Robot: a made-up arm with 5 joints.
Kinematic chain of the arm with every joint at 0, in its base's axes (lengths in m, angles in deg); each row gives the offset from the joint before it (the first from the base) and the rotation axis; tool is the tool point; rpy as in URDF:
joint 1: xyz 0 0 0.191 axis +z
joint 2: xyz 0 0 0 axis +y
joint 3: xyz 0.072 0 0.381 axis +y
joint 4: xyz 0.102 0 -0.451 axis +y
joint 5: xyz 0.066 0 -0.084 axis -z
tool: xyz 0 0 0 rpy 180 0 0
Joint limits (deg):
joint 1: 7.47..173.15
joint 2: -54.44..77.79
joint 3: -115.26..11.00
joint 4: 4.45..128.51
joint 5: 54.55..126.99
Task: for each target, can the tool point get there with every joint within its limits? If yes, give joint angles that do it. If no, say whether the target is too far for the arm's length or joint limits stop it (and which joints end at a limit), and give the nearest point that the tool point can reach.
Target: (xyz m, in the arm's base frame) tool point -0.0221 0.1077 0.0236
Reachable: yes | joints 101.61 23.88 -10.38 101.51 121.21
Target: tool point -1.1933 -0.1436 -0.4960
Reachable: no: too far | nearest point -0.8062 0.0968 -0.1781 | short by 0.556 m
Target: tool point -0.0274 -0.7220 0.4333
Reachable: no: joint limits stop it (at a limit: joint 2, joint 3) | nearest point -0.0059 -0.1558 0.1390 | short by 0.638 m
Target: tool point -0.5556 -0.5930 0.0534
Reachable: no: joint limits stop it (at a limit: joint 2, joint 3) | nearest point -0.1148 -0.1225 0.0846 | short by 0.646 m
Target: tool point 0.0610 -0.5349 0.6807
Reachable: no: joint limits stop it (at a limit: joint 2, joint 3, joint 4) | nearest point 0.0374 -0.3281 1.0312 | short by 0.408 m
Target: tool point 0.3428 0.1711 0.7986
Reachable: yes | joints 26.53 -15.93 -102.25 116.03 112.80
